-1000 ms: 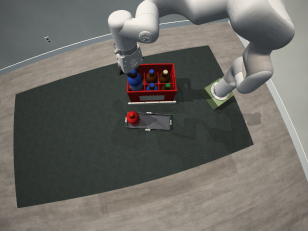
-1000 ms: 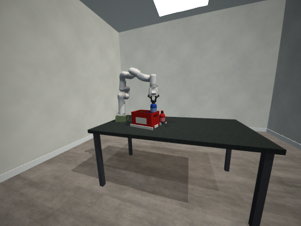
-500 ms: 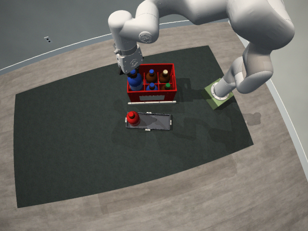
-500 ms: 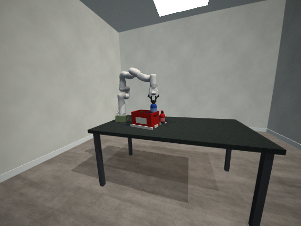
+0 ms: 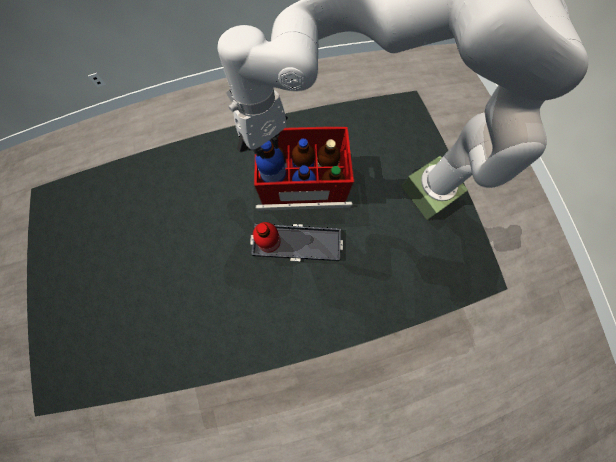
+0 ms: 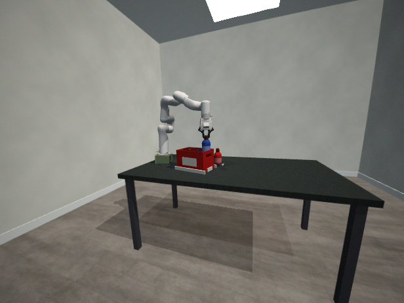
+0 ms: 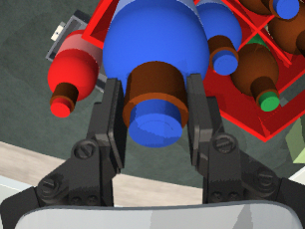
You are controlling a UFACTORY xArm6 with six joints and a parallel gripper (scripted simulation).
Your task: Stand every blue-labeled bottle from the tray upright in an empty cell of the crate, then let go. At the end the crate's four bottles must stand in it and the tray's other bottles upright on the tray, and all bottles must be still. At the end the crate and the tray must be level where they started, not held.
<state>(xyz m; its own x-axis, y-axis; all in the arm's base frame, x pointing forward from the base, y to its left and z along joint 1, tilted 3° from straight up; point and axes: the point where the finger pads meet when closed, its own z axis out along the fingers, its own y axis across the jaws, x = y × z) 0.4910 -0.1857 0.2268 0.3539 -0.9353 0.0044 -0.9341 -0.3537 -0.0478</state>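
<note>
Now: the crate 10 cm behind my hand, 1 cm to the right of it and 21 cm below it. Round my hand: grey tray: 19 cm to the left, 28 cm below; red-labeled bottle: 8 cm ahead, 15 cm to the left, 21 cm below.
</note>
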